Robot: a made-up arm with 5 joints. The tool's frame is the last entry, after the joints. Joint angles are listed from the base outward.
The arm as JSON. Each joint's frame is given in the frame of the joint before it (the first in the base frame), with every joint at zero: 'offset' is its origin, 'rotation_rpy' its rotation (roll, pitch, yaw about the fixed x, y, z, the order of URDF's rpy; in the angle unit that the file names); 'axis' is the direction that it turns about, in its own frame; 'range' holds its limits. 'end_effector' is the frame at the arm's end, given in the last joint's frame.
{
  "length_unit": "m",
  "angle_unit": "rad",
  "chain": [
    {
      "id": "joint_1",
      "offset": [
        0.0,
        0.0,
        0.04
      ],
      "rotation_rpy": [
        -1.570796,
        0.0,
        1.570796
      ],
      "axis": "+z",
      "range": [
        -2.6,
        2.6
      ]
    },
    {
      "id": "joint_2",
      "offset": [
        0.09,
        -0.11,
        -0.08
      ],
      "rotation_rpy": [
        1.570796,
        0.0,
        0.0
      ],
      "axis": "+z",
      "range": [
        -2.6,
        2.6
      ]
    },
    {
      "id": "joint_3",
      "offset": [
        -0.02,
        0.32,
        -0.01
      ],
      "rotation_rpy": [
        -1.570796,
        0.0,
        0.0
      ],
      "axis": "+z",
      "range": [
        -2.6,
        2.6
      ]
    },
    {
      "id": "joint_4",
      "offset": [
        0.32,
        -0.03,
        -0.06
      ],
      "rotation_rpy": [
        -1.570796,
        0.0,
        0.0
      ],
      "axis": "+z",
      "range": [
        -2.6,
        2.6
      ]
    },
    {
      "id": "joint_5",
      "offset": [
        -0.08,
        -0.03,
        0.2
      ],
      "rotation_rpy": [
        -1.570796,
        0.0,
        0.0
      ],
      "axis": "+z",
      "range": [
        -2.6,
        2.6
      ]
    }
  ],
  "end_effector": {
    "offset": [
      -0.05,
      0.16,
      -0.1
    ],
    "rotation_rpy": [
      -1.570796,
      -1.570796,
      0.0
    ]
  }
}
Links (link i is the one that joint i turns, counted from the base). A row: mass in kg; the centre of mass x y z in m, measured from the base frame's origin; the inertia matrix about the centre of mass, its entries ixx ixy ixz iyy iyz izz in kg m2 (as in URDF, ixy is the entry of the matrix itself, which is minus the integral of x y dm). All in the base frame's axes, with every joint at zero. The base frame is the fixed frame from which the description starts. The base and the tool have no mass.
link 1: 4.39; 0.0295 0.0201 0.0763; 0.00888 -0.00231 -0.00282 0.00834 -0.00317 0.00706
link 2: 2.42; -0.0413 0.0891 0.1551; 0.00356 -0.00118 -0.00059 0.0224 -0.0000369 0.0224
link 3: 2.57; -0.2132 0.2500 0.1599; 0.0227 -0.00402 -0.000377 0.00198 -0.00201 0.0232
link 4: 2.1; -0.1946 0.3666 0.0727; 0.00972 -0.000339 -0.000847 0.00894 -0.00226 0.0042
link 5: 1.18; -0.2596 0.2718 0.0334; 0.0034 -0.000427 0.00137 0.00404 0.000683 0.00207
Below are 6 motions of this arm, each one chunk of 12 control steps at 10 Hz.
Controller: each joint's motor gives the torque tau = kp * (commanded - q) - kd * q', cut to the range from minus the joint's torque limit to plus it. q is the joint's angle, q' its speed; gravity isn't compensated. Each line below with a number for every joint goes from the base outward.
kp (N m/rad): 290 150 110 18 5.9
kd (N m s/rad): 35 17 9 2.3 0.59
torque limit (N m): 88 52 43 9.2 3.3
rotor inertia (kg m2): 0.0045 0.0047 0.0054 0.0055 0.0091
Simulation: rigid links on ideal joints. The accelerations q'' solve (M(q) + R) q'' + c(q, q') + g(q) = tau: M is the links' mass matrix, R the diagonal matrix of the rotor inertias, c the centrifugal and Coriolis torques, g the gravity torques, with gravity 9.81 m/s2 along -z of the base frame. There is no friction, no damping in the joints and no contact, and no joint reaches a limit. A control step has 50 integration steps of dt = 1/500 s. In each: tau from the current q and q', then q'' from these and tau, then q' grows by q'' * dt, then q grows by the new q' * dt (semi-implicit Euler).
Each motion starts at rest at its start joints. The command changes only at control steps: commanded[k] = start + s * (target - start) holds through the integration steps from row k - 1 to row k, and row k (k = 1, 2, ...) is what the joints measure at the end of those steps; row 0 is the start. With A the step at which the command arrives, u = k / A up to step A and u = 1 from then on. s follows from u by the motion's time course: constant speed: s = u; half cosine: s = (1 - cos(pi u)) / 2; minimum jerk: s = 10 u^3 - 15 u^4 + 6 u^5; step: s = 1 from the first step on.
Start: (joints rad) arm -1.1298 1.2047 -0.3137 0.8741 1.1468
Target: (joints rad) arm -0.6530 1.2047 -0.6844 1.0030 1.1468
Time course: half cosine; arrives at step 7
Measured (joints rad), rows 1 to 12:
1: -1.1393 1.2528 -0.2951 0.8804 1.1670
2: -1.1147 1.3067 -0.3043 0.8585 1.1885
3: -1.0509 1.3256 -0.3628 0.8636 1.1910
4: -0.9625 1.3216 -0.4462 0.8902 1.1861
5: -0.8694 1.3106 -0.5265 0.9180 1.1806
6: -0.7909 1.2990 -0.5853 0.9373 1.1770
7: -0.7428 1.2888 -0.6122 0.9465 1.1767
8: -0.7227 1.2825 -0.6122 0.9458 1.1840
9: -0.7154 1.2807 -0.6042 0.9400 1.1951
10: -0.7128 1.2811 -0.6000 0.9357 1.2006
11: -0.7117 1.2821 -0.5995 0.9340 1.2010
12: -0.7112 1.2828 -0.6000 0.9336 1.2002

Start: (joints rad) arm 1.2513 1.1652 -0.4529 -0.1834 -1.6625
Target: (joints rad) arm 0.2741 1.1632 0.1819 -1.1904 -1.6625
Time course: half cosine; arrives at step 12
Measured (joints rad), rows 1 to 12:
1: 1.2609 1.1142 -0.4205 -0.2087 -1.6731
2: 1.2432 1.0537 -0.3713 -0.2427 -1.7197
3: 1.1899 1.0289 -0.3194 -0.3013 -1.7427
4: 1.1058 1.0290 -0.2578 -0.3871 -1.7424
5: 0.9986 1.0389 -0.1817 -0.4951 -1.7395
6: 0.8764 1.0515 -0.0944 -0.6172 -1.7427
7: 0.7476 1.0652 -0.0036 -0.7445 -1.7512
8: 0.6212 1.0795 0.0831 -0.8684 -1.7616
9: 0.5058 1.0936 0.1594 -0.9807 -1.7715
10: 0.4092 1.1065 0.2201 -1.0742 -1.7794
11: 0.3379 1.1171 0.2614 -1.1430 -1.7848
12: 0.2965 1.1248 0.2810 -1.1826 -1.7876

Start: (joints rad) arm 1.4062 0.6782 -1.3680 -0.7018 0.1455
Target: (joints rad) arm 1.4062 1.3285 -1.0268 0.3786 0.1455
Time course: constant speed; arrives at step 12
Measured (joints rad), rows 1 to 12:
1: 1.4376 0.6650 -1.3094 -0.6890 0.1913
2: 1.4681 0.6553 -1.2316 -0.6482 0.2503
3: 1.4809 0.6809 -1.1911 -0.5809 0.2686
4: 1.4813 0.7323 -1.1729 -0.4976 0.2573
5: 1.4782 0.7921 -1.1568 -0.4085 0.2397
6: 1.4760 0.8510 -1.1361 -0.3191 0.2258
7: 1.4748 0.9076 -1.1122 -0.2300 0.2151
8: 1.4741 0.9632 -1.0875 -0.1405 0.2049
9: 1.4735 1.0191 -1.0632 -0.0498 0.1938
10: 1.4728 1.0756 -1.0393 0.0421 0.1818
11: 1.4721 1.1327 -1.0155 0.1351 0.1693
12: 1.4714 1.1901 -0.9918 0.2290 0.1565

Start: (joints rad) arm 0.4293 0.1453 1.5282 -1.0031 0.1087
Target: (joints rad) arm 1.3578 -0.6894 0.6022 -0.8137 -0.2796
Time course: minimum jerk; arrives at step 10
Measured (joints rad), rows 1 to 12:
1: 0.4395 0.1216 1.4919 -1.0337 0.0679
2: 0.4692 0.0756 1.4355 -1.0437 0.0263
3: 0.5411 0.0046 1.3562 -1.0332 -0.0101
4: 0.6573 -0.1051 1.2341 -1.0033 -0.0638
5: 0.8060 -0.2502 1.0730 -0.9562 -0.1448
6: 0.9672 -0.4089 0.8994 -0.9010 -0.2419
7: 1.1190 -0.5528 0.7476 -0.8495 -0.3319
8: 1.2419 -0.6598 0.6420 -0.8098 -0.3958
9: 1.3223 -0.7208 0.5876 -0.7834 -0.4281
10: 1.3607 -0.7420 0.5712 -0.7677 -0.4355
11: 1.3748 -0.7434 0.5678 -0.7580 -0.4311
12: 1.3790 -0.7414 0.5658 -0.7525 -0.4265

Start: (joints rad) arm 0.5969 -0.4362 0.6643 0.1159 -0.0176
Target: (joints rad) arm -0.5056 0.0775 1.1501 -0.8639 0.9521
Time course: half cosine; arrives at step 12
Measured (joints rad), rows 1 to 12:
1: 0.6209 -0.4608 0.6812 0.1549 -0.0486
2: 0.6096 -0.4661 0.7099 0.1604 -0.0710
3: 0.5517 -0.4405 0.7417 0.1169 -0.0231
4: 0.4584 -0.3941 0.7847 0.0356 0.0719
5: 0.3397 -0.3325 0.8397 -0.0743 0.1962
6: 0.2043 -0.2598 0.9034 -0.2048 0.3416
7: 0.0615 -0.1805 0.9716 -0.3467 0.4999
8: -0.0791 -0.1001 1.0396 -0.4889 0.6590
9: -0.2080 -0.0248 1.1019 -0.6202 0.8044
10: -0.3164 0.0389 1.1532 -0.7305 0.9224
11: -0.3969 0.0862 1.1895 -0.8122 1.0045
12: -0.4439 0.1139 1.2083 -0.8607 1.0475

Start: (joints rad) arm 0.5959 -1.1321 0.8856 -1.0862 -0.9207
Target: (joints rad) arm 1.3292 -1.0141 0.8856 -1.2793 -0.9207
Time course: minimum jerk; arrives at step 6
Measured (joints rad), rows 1 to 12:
1: 0.6436 -1.1380 0.8909 -1.0720 -0.9888
2: 0.7397 -1.1299 0.8942 -1.0780 -1.0384
3: 0.8953 -1.1085 0.8852 -1.1068 -1.0524
4: 1.0823 -1.0818 0.8793 -1.1491 -1.0602
5: 1.2365 -1.0579 0.8810 -1.1889 -1.0616
6: 1.3150 -1.0442 0.8809 -1.2127 -1.0529
7: 1.3395 -1.0401 0.8684 -1.2215 -1.0403
8: 1.3439 -1.0407 0.8549 -1.2239 -1.0316
9: 1.3444 -1.0412 0.8490 -1.2245 -1.0282
10: 1.3447 -1.0406 0.8485 -1.2245 -1.0280
11: 1.3451 -1.0399 0.8492 -1.2244 -1.0285
12: 1.3453 -1.0396 0.8494 -1.2243 -1.0287

